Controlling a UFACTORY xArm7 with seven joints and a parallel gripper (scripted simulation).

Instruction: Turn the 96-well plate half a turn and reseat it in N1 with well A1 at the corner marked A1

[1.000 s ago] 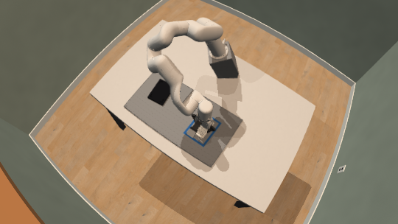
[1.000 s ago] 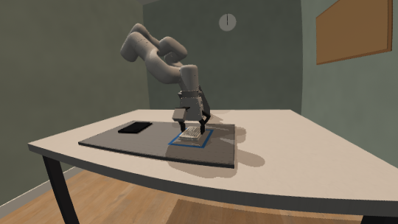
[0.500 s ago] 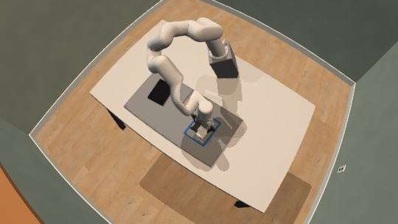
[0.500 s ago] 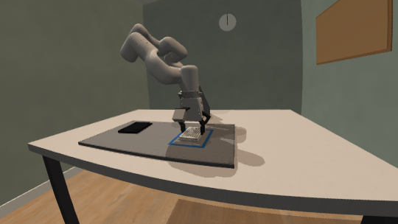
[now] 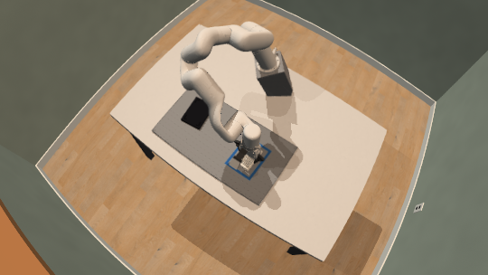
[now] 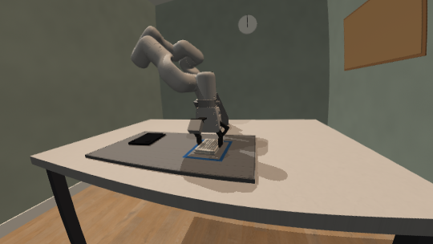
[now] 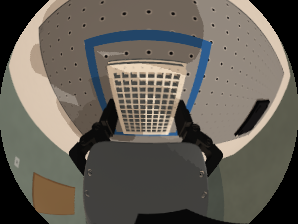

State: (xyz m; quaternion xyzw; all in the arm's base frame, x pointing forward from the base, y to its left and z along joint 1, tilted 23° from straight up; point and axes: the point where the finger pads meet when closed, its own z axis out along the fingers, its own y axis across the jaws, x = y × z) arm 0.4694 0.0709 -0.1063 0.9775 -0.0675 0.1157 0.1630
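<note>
The white 96-well plate is 1 cm below my hand. Round my hand: black plate nest N1: 35 cm to the right, 10 cm behind, 2 cm below.
</note>
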